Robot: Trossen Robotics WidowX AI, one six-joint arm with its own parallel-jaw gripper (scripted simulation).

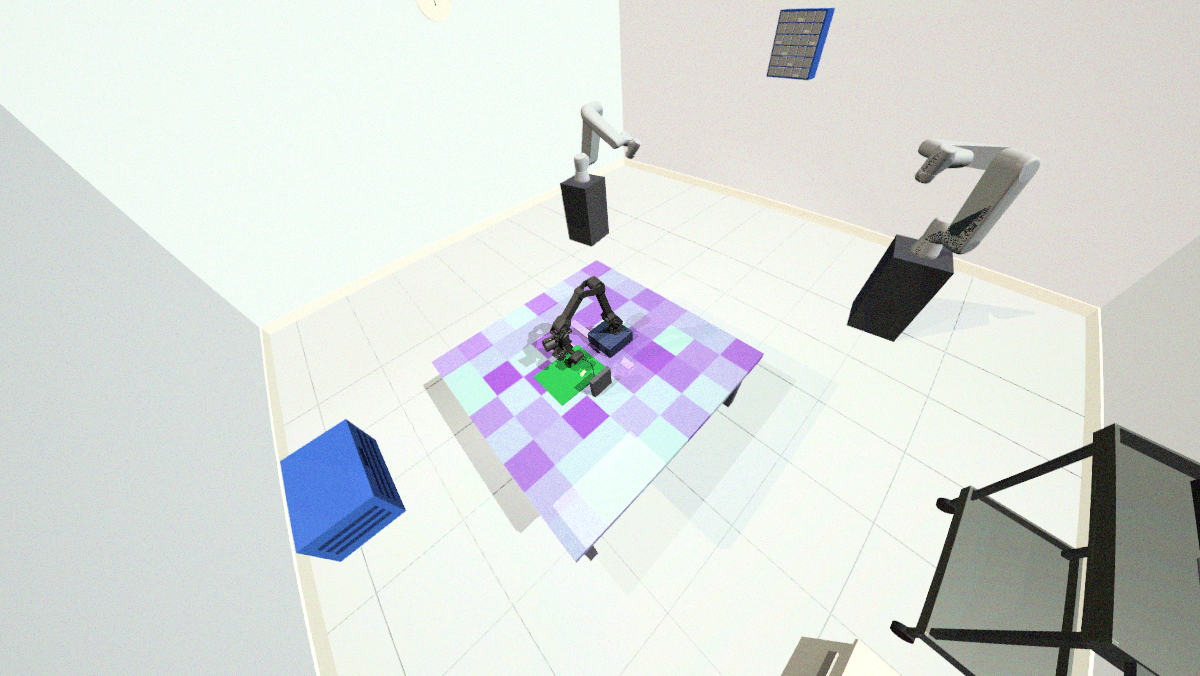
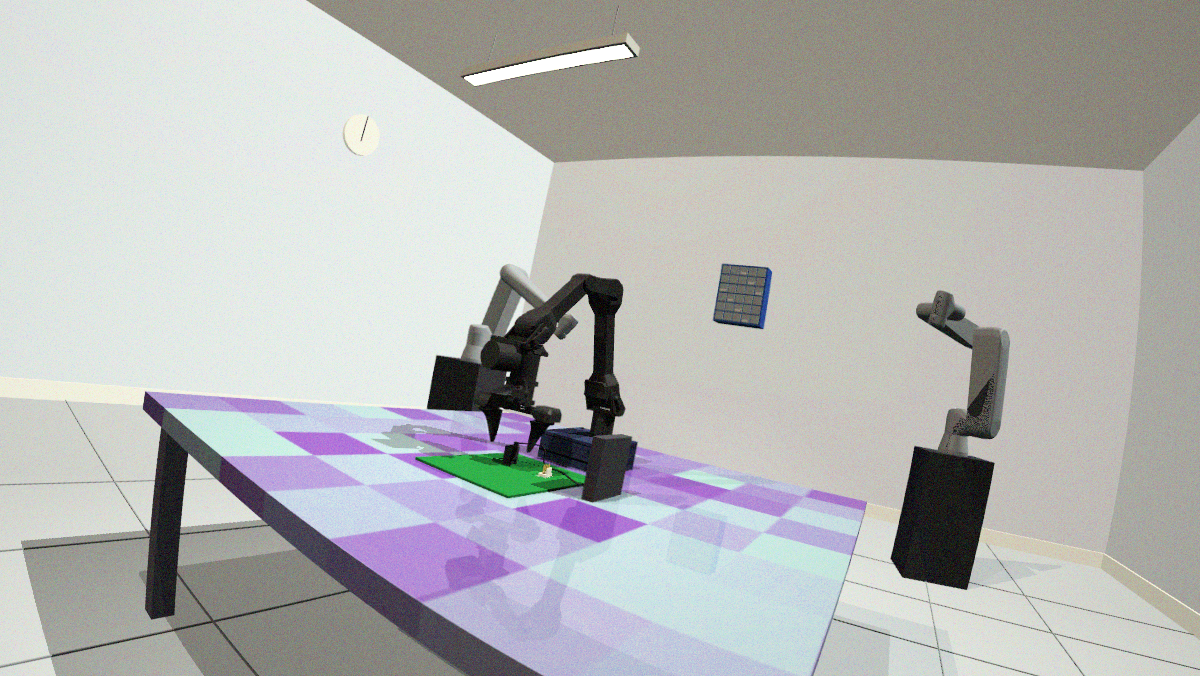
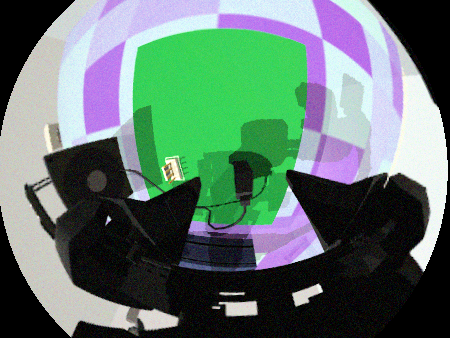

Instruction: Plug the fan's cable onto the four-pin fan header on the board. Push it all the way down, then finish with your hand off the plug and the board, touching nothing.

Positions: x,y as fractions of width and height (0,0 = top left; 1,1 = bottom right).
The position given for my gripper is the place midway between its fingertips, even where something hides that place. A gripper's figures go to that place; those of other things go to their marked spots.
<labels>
My gripper (image 3: 0.54,0.53) is 10 cm from the lens. A dark fan block (image 3: 0.20,0.50) is 21 cm from the lens. A green board (image 3: 0.48,0.29) is 13 cm from the lens. A black plug (image 3: 0.54,0.51) is 10 cm from the lens. The marked spots on the dark fan block and the green board are 21 cm apart.
</labels>
